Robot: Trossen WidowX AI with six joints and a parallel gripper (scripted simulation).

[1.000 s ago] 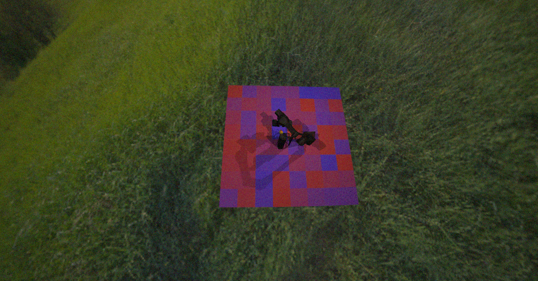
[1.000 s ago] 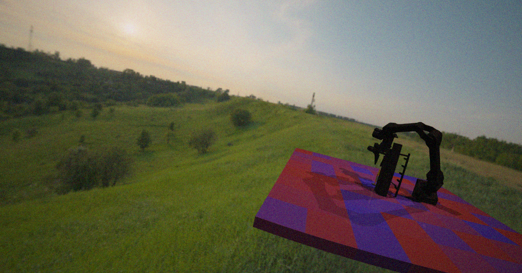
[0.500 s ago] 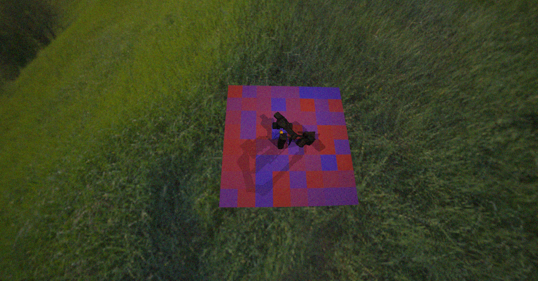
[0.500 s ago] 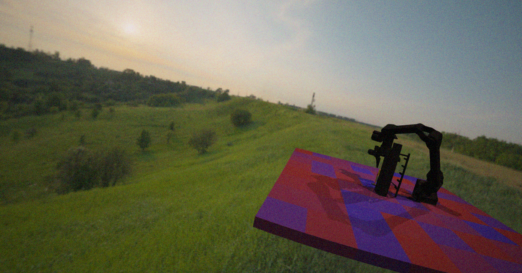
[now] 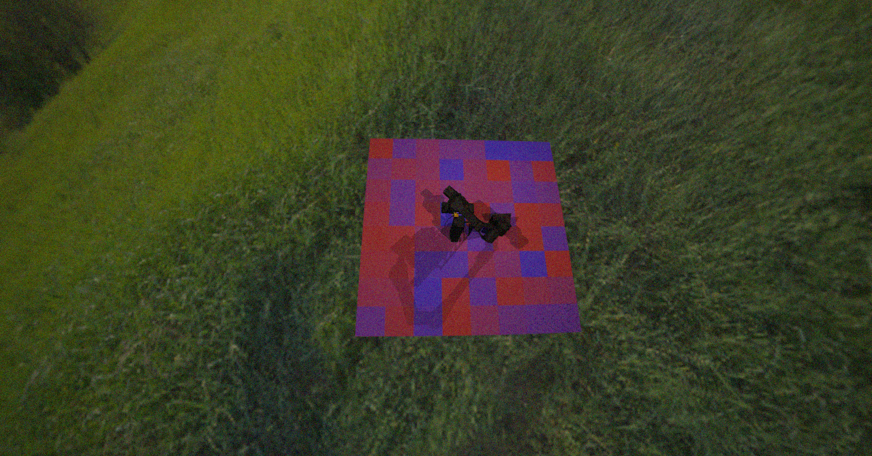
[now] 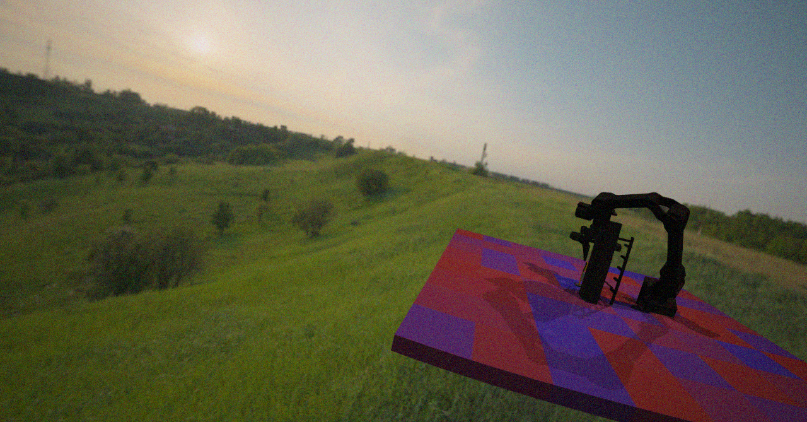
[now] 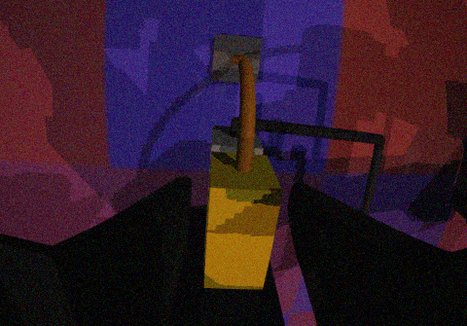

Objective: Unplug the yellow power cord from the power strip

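My gripper tip is 1 cm past the yellow plug, 4 cm to the right of it and 1 cm above it.
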